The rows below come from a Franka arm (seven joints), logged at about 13 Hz.
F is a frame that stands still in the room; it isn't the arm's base.
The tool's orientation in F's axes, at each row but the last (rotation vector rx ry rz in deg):
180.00, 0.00, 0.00
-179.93, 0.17, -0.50
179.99, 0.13, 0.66
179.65, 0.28, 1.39
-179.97, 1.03, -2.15
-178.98, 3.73, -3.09
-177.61, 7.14, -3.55
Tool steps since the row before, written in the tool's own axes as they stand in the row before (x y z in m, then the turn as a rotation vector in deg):
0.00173, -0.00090, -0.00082, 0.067, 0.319, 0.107
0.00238, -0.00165, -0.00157, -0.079, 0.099, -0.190
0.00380, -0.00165, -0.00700, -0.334, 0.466, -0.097
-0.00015, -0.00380, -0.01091, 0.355, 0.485, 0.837
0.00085, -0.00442, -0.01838, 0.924, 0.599, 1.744
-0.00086, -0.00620, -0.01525, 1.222, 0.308, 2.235
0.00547, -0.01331, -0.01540, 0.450, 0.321, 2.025
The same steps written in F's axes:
0.00173, 0.00090, 0.00082, 0.067, -0.319, -0.107
0.00237, 0.00164, 0.00159, -0.080, -0.099, 0.189
0.00375, 0.00166, 0.00703, -0.334, -0.466, 0.095
-0.00033, 0.00386, 0.01088, 0.369, -0.489, -0.828
0.00046, 0.00441, 0.01840, 0.958, -0.609, -1.722
-0.00113, 0.00599, 0.01532, 1.285, -0.323, -2.197
0.00587, 0.01225, 0.01612, 0.507, -0.281, -2.018

